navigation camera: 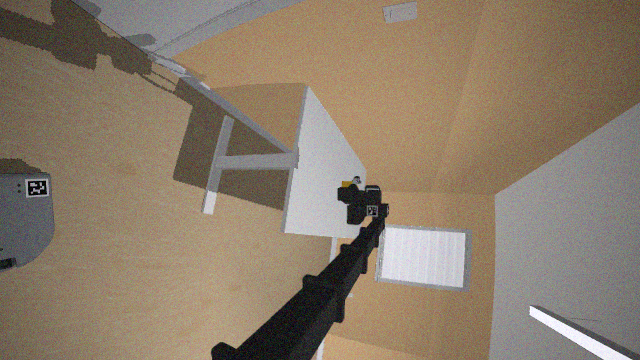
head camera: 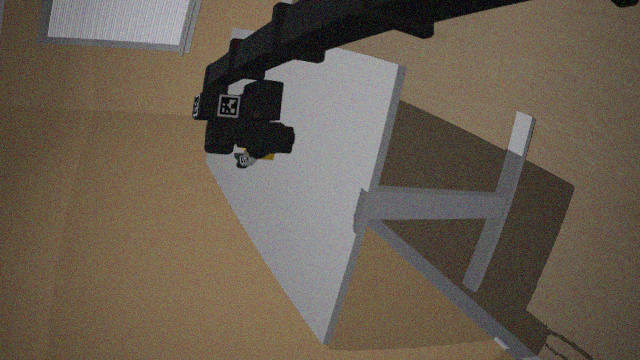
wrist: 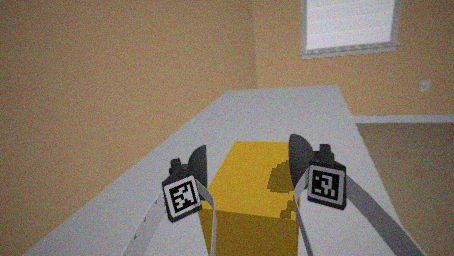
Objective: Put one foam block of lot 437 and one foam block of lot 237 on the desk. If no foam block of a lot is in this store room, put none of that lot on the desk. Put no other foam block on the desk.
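Places are measured from the robot's base along level axes (x ahead, y left, z up), in millimetres.
Pixels of known places: gripper, fingertip midpoint: point(wrist: 251, 157).
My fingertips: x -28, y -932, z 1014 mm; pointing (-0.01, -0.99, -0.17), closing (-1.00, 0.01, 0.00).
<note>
Ahead of a thing's pixels: the offset from my fingertips to its top centre. "spot": to the spot under its first point. Level surfaces: height alone.
My gripper point(wrist: 251, 157) point(head camera: 250, 159) point(navigation camera: 353, 181) is shut on a yellow foam block {dx -3, dy +8, dz -4 mm} point(wrist: 251, 186) point(head camera: 268, 156) point(navigation camera: 346, 183), one finger pad on each side. The block is over the grey desk {dz -295 mm} point(wrist: 282, 105) point(head camera: 313, 188) point(navigation camera: 316, 162), near its end by the wall corner. I cannot tell whether the block touches the desk top. The arm reaches in over the desk, and the wrist hides most of the block in the head and navigation views.
The desk's grey legs and crossbar {spot: dx +125, dy -119, dz -641 mm} point(head camera: 438, 203) point(navigation camera: 254, 161) stand on the tan floor. A window point(wrist: 349, 22) point(head camera: 118, 20) point(navigation camera: 423, 256) is in the wall beyond the desk's end. A wall socket point(wrist: 425, 84) is to the right of it.
</note>
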